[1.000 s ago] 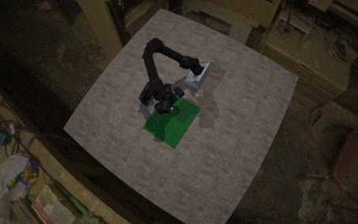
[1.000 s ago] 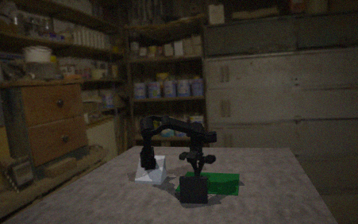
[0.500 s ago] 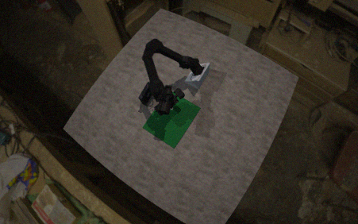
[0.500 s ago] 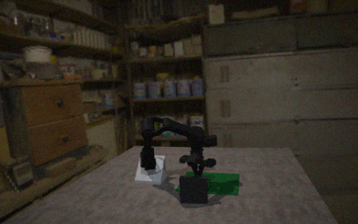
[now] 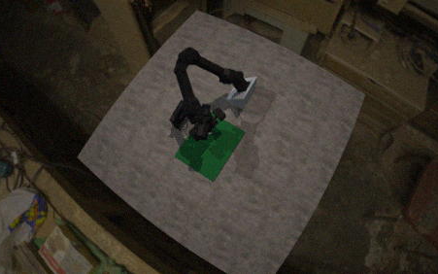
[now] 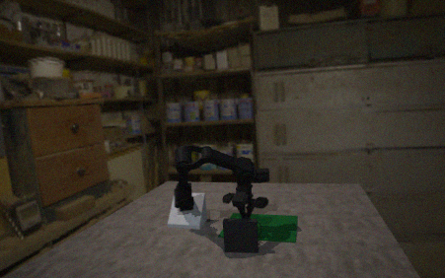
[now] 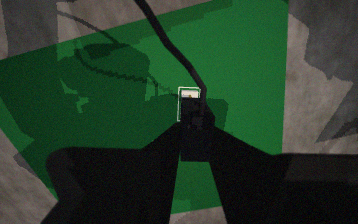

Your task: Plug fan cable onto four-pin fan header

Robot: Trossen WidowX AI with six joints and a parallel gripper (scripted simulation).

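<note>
Right now the dark plug is 10 mm to the right of my gripper tip and 10 mm above it. Also, from my gripper tip: dark fan (170 mm to the right, 20 mm above, 10 mm behind); green board (60 mm below, 60 mm ahead, 30 mm to the left).
</note>
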